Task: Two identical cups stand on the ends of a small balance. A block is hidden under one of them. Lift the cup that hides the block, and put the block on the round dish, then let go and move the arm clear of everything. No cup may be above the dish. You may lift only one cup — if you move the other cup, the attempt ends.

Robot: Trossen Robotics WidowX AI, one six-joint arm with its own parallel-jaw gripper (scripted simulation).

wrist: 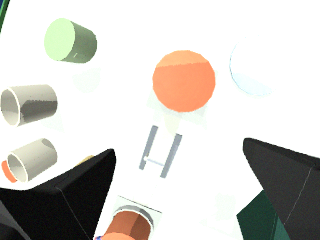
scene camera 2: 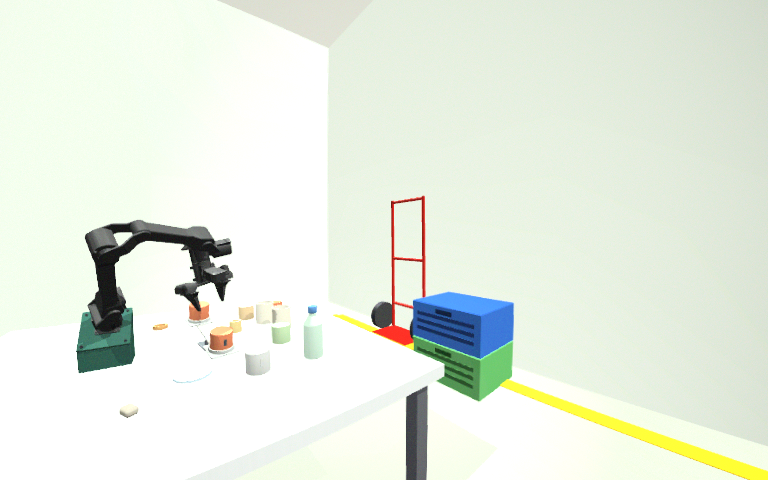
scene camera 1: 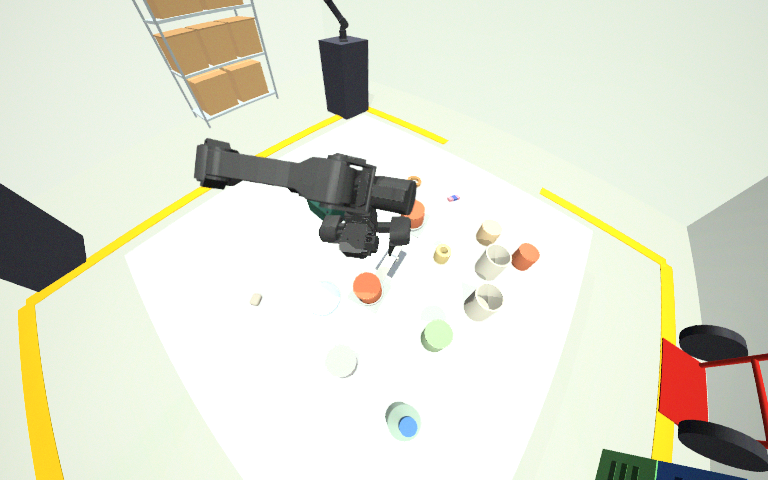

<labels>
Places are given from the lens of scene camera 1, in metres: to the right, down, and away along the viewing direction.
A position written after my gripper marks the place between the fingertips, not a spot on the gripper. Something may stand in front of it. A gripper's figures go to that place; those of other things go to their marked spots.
my gripper (scene camera 1: 370, 254): -0.03, 0.03, 0.53
bottle (scene camera 1: 403, 421): 0.03, 0.30, 0.34
grey balance (scene camera 1: 388, 261): 0.01, 0.06, 0.68
The marked spots on the grey balance and the bottle are 0.41 m apart.
</labels>
